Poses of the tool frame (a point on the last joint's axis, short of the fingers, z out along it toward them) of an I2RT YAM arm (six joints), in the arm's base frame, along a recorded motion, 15 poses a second.
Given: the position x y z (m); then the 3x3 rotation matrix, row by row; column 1 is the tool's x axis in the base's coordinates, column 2 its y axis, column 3 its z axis. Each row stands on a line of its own.
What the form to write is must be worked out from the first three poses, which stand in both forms.
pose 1, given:
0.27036 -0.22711 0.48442
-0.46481 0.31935 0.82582
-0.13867 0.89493 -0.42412
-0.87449 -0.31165 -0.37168
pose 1, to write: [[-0.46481 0.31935 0.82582 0.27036], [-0.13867 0.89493 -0.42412 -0.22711], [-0.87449 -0.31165 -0.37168 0.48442], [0 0 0 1]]
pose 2, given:
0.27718 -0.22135 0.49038
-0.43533 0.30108 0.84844
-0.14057 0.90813 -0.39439
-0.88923 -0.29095 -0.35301
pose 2, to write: [[-0.43533 0.30108 0.84844 0.27718], [-0.14057 0.90813 -0.39439 -0.22135], [-0.88923 -0.29095 -0.35301 0.49038], [0 0 0 1]]
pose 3, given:
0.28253 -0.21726 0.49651
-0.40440 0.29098 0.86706
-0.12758 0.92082 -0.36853
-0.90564 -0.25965 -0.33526
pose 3, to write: [[-0.40440 0.29098 0.86706 0.28253], [-0.12758 0.92082 -0.36853 -0.21726], [-0.90564 -0.25965 -0.33526 0.49651], [0 0 0 1]]
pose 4, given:
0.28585 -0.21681 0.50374
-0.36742 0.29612 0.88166
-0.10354 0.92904 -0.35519
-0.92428 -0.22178 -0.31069
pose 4, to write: [[-0.36742 0.29612 0.88166 0.28585], [-0.10354 0.92904 -0.35519 -0.21681], [-0.92428 -0.22178 -0.31069 0.50374], [0 0 0 1]]
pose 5, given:
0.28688 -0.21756 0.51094
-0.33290 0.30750 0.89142
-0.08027 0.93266 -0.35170
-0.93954 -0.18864 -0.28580
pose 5, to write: [[-0.33290 0.30750 0.89142 0.28688], [-0.08027 0.93266 -0.35170 -0.21756], [-0.93954 -0.18864 -0.28580 0.51094], [0 0 0 1]]
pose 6, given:
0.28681 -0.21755 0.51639
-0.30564 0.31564 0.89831
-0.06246 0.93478 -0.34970
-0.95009 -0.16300 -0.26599
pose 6, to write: [[-0.30564 0.31564 0.89831 0.28681], [-0.06246 0.93478 -0.34970 -0.21755], [-0.95009 -0.16300 -0.26599 0.51639], [0 0 0 1]]
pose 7, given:
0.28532 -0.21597 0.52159
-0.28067 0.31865 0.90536
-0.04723 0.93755 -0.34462
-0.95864 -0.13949 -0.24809
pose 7, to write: [[-0.28067 0.31865 0.90536 0.28532], [-0.04723 0.93755 -0.34462 -0.21597], [-0.95864 -0.13949 -0.24809 0.52159], [0 0 0 1]]
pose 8, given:
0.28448 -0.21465 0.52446
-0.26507 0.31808 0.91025
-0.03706 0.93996 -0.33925
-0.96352 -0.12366 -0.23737
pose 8, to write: [[-0.26507 0.31808 0.91025 0.28448], [-0.03706 0.93996 -0.33925 -0.21465], [-0.96352 -0.12366 -0.23737 0.52446], [0 0 0 1]]
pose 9, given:
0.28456 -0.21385 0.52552
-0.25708 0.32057 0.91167
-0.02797 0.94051 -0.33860
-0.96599 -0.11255 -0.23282
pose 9, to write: [[-0.25708 0.32057 0.91167 0.28456], [-0.02797 0.94051 -0.33860 -0.21385], [-0.96599 -0.11255 -0.23282 0.52552], [0 0 0 1]]
